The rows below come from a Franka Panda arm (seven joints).
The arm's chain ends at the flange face. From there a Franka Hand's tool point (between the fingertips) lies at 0.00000 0.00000 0.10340 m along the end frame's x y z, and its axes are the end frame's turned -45 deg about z.
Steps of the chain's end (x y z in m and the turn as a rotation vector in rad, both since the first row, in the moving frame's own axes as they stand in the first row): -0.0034 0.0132 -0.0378 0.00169 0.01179 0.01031; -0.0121 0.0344 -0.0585 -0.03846 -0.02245 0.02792; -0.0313 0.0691 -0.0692 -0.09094 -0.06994 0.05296; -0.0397 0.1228 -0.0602 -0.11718 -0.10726 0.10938; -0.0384 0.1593 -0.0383 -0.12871 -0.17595 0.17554; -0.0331 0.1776 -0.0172 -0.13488 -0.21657 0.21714
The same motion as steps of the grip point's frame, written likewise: -0.0108 0.0077 -0.0378 -0.00714 0.00953 0.01031; -0.0373 0.0169 -0.0586 -0.01132 -0.04307 0.02792; -0.0828 0.0279 -0.0699 -0.01485 -0.11376 0.05296; -0.1313 0.0586 -0.0615 -0.00701 -0.15870 0.10938; -0.1615 0.0801 -0.0407 0.03340 -0.21543 0.17554; -0.1736 0.0936 -0.0205 0.05776 -0.24851 0.21714
